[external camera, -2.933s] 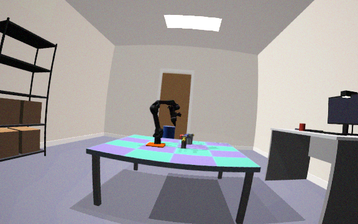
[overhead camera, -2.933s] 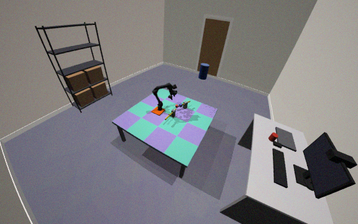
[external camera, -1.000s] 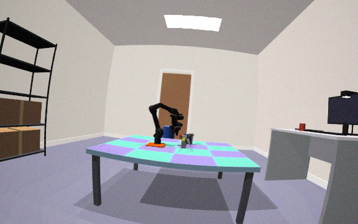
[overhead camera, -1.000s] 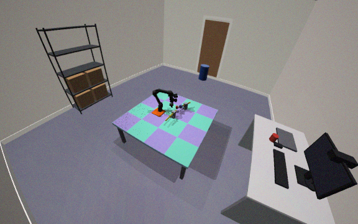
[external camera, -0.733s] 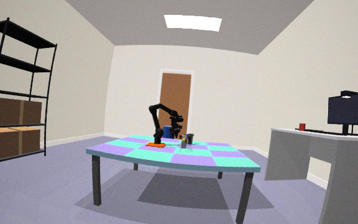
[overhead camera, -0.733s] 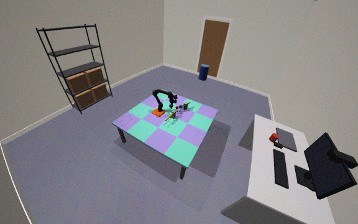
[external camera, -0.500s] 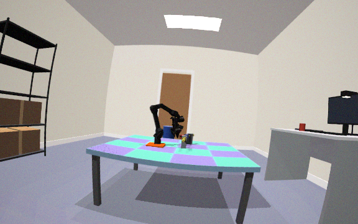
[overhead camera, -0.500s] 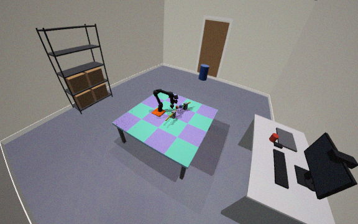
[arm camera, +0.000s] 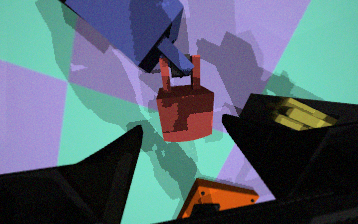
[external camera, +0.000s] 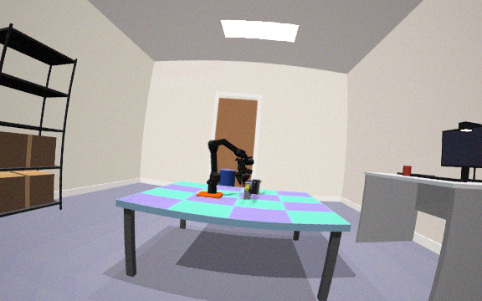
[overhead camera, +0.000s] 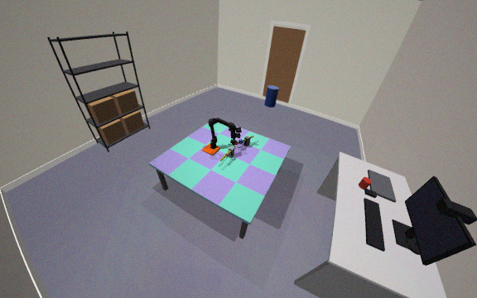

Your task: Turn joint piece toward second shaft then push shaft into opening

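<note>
The red square joint piece is 20 mm ahead of my gripper tip, 10 mm to the left of it and 10 mm above it.
</note>
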